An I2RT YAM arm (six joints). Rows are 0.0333 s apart.
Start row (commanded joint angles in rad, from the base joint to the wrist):
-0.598 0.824 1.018 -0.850 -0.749 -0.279
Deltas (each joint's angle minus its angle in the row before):
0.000 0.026 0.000 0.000 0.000 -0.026
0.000 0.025 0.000 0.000 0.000 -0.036
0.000 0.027 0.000 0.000 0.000 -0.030
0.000 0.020 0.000 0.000 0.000 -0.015
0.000 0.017 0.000 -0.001 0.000 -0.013
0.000 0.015 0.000 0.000 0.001 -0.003
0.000 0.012 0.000 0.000 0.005 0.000
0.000 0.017 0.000 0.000 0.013 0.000
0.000 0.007 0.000 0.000 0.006 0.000
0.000 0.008 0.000 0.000 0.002 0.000
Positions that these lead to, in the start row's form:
-0.598 0.850 1.018 -0.850 -0.749 -0.305
-0.598 0.875 1.018 -0.850 -0.749 -0.341
-0.598 0.902 1.018 -0.850 -0.749 -0.371
-0.598 0.922 1.018 -0.850 -0.749 -0.386
-0.598 0.939 1.018 -0.851 -0.749 -0.399
-0.598 0.954 1.018 -0.851 -0.748 -0.402
-0.598 0.966 1.018 -0.851 -0.743 -0.402
-0.598 0.983 1.018 -0.851 -0.730 -0.402
-0.598 0.990 1.018 -0.851 -0.724 -0.402
-0.598 0.998 1.018 -0.851 -0.722 -0.402

